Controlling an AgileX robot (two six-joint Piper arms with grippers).
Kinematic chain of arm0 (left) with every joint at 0, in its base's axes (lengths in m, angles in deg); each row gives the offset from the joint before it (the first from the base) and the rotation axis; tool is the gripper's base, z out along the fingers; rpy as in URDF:
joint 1: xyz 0 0 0.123 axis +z
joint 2: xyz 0 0 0 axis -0.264 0.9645 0
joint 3: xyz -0.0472 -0.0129 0.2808 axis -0.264 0.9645 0
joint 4: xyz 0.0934 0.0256 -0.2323 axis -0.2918 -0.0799 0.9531
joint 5: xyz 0 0 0 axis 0.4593 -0.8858 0.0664
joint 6: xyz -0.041 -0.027 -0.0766 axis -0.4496 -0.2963 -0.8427
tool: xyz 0 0 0 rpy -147.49 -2.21 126.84
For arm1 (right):
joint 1: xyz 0 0 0.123 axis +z
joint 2: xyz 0 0 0 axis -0.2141 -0.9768 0
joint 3: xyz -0.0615 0.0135 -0.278 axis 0.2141 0.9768 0
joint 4: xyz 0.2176 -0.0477 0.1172 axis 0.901 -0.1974 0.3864
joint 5: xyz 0 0 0 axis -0.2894 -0.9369 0.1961
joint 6: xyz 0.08 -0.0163 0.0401 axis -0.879 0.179 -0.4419
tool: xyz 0 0 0 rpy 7.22 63.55 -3.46
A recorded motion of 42 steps. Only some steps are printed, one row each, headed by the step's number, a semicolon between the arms.
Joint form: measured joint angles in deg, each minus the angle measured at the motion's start. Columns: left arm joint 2, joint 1, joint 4, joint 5, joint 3, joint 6; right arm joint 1, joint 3, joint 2, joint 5, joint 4, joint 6.
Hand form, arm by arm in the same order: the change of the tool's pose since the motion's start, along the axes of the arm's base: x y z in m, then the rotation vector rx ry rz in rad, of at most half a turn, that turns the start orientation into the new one. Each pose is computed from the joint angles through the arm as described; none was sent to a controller.
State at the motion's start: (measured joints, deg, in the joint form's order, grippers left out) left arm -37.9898 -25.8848 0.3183 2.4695 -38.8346 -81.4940; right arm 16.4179 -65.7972 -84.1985 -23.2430 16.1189 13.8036
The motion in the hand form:
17: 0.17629 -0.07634 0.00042 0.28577 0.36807 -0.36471; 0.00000 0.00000 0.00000 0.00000 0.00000 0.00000
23: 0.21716 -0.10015 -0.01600 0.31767 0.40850 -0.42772; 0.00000 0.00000 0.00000 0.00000 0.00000 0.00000
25: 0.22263 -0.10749 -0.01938 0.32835 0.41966 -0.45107; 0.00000 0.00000 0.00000 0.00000 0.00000 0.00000
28: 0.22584 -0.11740 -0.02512 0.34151 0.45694 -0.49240; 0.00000 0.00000 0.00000 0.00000 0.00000 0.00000
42: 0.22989 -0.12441 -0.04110 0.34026 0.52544 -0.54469; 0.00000 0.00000 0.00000 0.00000 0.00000 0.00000
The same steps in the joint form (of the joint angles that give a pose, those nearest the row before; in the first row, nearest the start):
17: 50.68 -8.80 -3.65 -10.96 -34.93 12.06; 0.00 0.00 0.00 0.00 0.00 0.00
23: 61.38 -10.26 -3.71 -12.52 -43.97 14.03; 0.00 0.00 0.00 0.00 0.00 0.00
25: 63.34 -11.07 -3.82 -13.34 -45.81 14.43; 0.00 0.00 0.00 0.00 0.00 0.00
28: 65.67 -12.26 -3.57 -15.60 -47.82 15.13; 0.00 0.00 0.00 0.00 0.00 0.00
42: 68.87 -12.61 -1.86 -17.85 -48.78 17.23; 0.00 0.00 0.00 0.00 0.00 0.00

